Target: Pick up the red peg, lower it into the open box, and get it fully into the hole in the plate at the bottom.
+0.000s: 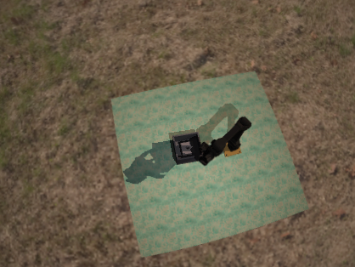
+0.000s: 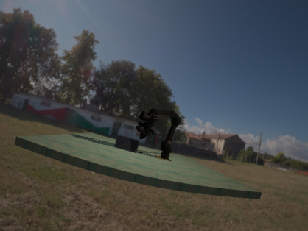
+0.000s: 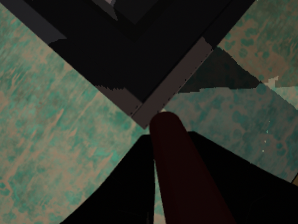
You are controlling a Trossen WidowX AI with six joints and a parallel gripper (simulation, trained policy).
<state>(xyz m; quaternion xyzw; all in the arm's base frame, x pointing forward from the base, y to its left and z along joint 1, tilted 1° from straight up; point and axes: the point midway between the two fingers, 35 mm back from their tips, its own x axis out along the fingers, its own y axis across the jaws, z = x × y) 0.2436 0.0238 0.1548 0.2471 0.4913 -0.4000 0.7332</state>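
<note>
My gripper tip is 11 cm to the left of the grey plate, 8 cm short of it and 8 cm above it. Also, from my gripper tip: dark box 11 cm to the right, 10 cm below, 8 cm ahead; then red peg 4 cm above, 1 cm to the left.
</note>
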